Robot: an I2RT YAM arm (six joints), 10 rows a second.
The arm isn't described. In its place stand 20 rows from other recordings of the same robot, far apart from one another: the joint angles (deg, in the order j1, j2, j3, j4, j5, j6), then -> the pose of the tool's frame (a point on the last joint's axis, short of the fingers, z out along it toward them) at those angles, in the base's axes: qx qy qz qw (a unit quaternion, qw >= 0); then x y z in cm.
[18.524, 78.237, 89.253, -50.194, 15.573, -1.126] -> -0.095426, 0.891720, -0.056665, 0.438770, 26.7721, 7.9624, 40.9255
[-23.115, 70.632, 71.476, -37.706, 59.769, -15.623] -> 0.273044, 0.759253, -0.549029, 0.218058, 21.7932, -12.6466, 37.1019
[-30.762, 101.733, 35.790, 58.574, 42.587, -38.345] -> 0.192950, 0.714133, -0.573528, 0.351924, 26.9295, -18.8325, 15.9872
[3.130, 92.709, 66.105, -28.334, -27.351, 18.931] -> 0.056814, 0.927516, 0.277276, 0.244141, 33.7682, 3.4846, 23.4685
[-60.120, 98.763, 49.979, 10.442, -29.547, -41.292] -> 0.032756, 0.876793, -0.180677, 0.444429, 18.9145, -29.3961, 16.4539
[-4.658, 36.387, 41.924, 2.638, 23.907, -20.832] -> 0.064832, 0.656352, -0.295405, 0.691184, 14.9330, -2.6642, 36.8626
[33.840, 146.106, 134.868, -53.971, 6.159, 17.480] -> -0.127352, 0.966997, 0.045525, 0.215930, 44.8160, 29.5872, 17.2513
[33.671, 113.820, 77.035, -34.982, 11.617, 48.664] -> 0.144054, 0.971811, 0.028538, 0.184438, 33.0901, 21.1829, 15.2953
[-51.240, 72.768, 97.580, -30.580, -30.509, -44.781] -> -0.135852, 0.724457, -0.350330, 0.577906, 16.6311, -17.8277, 51.2405
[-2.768, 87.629, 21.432, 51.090, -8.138, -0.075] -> -0.024523, 0.792715, 0.041272, 0.607699, 26.8251, -0.7924, 14.8861
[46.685, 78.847, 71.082, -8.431, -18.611, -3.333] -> -0.421606, 0.674105, 0.339022, 0.502886, 21.3489, 24.2993, 36.8813
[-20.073, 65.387, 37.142, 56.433, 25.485, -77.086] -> -0.072790, 0.530565, -0.702506, 0.468708, 22.7506, -9.9442, 34.0561
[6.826, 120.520, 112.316, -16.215, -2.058, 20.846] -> 0.092926, 0.835425, 0.144151, 0.522160, 50.1167, 6.1279, 32.0050
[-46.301, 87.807, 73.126, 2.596, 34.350, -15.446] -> 0.376608, 0.666777, -0.505334, 0.397758, 23.6404, -27.6466, 35.1611
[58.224, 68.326, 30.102, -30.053, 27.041, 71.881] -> 0.157274, 0.942857, 0.069274, 0.285459, 11.4454, 15.4035, 15.6182
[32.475, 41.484, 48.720, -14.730, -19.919, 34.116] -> -0.103427, 0.742033, 0.465202, 0.471463, 13.2069, 9.8433, 36.4743
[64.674, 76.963, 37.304, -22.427, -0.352, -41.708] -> -0.777440, 0.580865, 0.050937, 0.235771, 10.1894, 21.5818, 16.3678
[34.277, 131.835, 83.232, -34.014, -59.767, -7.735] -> 0.340106, -0.796241, -0.496741, 0.059804, 32.5534, 25.9096, 7.4927
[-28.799, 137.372, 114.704, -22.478, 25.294, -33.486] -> 0.046578, 0.904600, -0.365733, 0.213936, 46.4422, -27.2665, 17.7960
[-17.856, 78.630, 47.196, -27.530, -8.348, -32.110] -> -0.138552, 0.951150, -0.049126, 0.271485, 25.3440, -7.6214, 20.2157
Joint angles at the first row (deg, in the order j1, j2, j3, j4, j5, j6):
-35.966, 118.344, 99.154, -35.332, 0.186, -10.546
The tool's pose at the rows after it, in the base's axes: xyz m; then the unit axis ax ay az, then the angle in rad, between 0 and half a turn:
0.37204 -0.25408 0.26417 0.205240 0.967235 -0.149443 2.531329
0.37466 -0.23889 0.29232 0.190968 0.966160 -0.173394 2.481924
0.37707 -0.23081 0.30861 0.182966 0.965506 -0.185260 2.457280
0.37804 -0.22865 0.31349 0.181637 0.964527 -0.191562 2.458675
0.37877 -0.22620 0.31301 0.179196 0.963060 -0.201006 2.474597
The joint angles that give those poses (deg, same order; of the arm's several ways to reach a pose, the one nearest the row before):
-34.173, 114.541, 99.853, -36.511, 2.000, -10.917
-32.207, 111.940, 101.538, -37.169, 3.945, -11.377
-31.070, 111.087, 103.525, -38.217, 4.994, -11.639
-30.698, 111.089, 104.576, -39.069, 5.825, -11.748
-30.261, 111.088, 104.574, -39.484, 7.268, -12.119

